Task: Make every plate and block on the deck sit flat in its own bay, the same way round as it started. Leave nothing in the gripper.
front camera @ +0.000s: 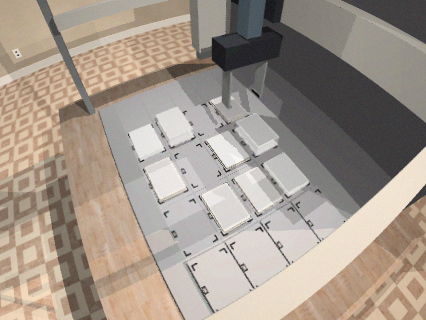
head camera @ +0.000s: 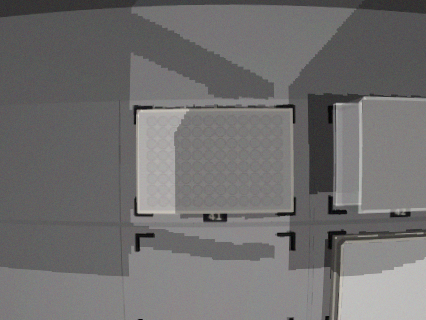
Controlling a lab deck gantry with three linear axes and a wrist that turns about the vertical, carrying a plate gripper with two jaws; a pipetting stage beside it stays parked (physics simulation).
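Places are measured from the robot's base along level axes (x ahead, y left, z up), in millimetres.
Pixels of known places: gripper, fingertip midpoint: (front camera: 241, 99); robot's base, origin of the base link: (front camera: 129, 135).
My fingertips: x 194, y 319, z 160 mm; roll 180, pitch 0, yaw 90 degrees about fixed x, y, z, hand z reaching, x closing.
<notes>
Ahead of a thing's pixels: the offset from my fingertips to its middle. "spot": to the spot under its first point.
My gripper (front camera: 242, 99) hangs at the back of the deck over the plate in bay 41, its two jaws wide apart and empty; it does not show in the head view. That welled plate {dx -130, dy +45, dz -152 mm} (front camera: 233, 111) (head camera: 230, 160) lies flat inside its corner marks. A tall block {dx +34, dy +49, dz -137 mm} (front camera: 257, 131) (head camera: 392, 155) is in bay 42, and a low white block {dx +198, dy +45, dz -152 mm} (front camera: 286, 173) stands in bay 43. Pale-rimmed plates {dx +34, dy -62, dz -152 mm} (front camera: 227, 149) {dx +198, dy -62, dz -152 mm} (front camera: 258, 189) {dx +198, dy -169, dz -152 mm} (front camera: 225, 206) {dx +34, dy -276, dz -152 mm} (front camera: 166, 179) lie in other bays. A thick white block {dx -130, dy -169, dz -139 mm} (front camera: 174, 124) and a lower one {dx -130, dy -276, dz -152 mm} (front camera: 146, 142) stand at the left.
In the head view a pale plate {spot: dx +13, dy -61, dz -145 mm} (head camera: 385, 285) lies below bay 42, and bay corner marks {spot: dx -188, dy -17, dz -157 mm} (head camera: 145, 235) show below bay 41. The parked pipetting stage (front camera: 209, 25) is behind and left of the gripper. A grey upright post (front camera: 75, 75) stands at the deck's back left.
</notes>
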